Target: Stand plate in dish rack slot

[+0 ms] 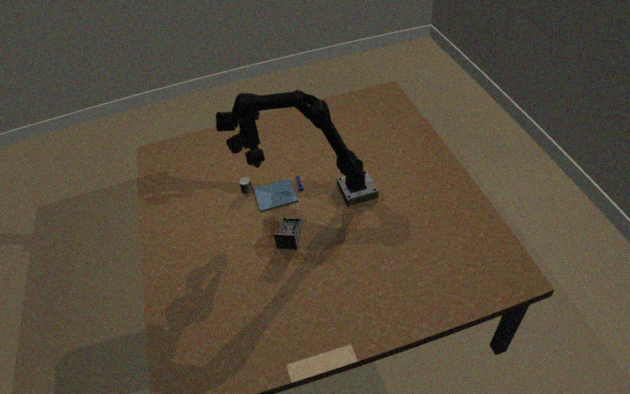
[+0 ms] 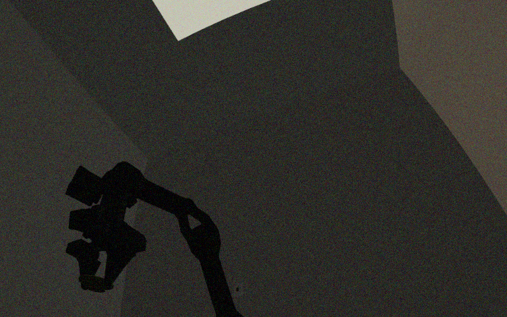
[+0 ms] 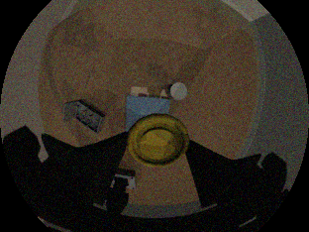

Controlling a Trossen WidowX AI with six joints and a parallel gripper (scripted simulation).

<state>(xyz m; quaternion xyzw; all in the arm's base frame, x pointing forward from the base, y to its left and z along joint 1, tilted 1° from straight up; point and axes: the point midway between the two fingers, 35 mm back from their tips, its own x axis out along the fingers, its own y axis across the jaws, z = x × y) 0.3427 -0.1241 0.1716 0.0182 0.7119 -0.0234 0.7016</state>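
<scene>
Right now the grey dish rack is 24 cm to the left of my gripper tip, 15 cm below it and 4 cm behind it. The rest, counted from my gripper tip: light blue mat (18 cm below, 4 cm behind, 2 cm to the left); yellow plate (1 cm above); white cup (15 cm below, 6 cm ahead, 5 cm to the right).
</scene>
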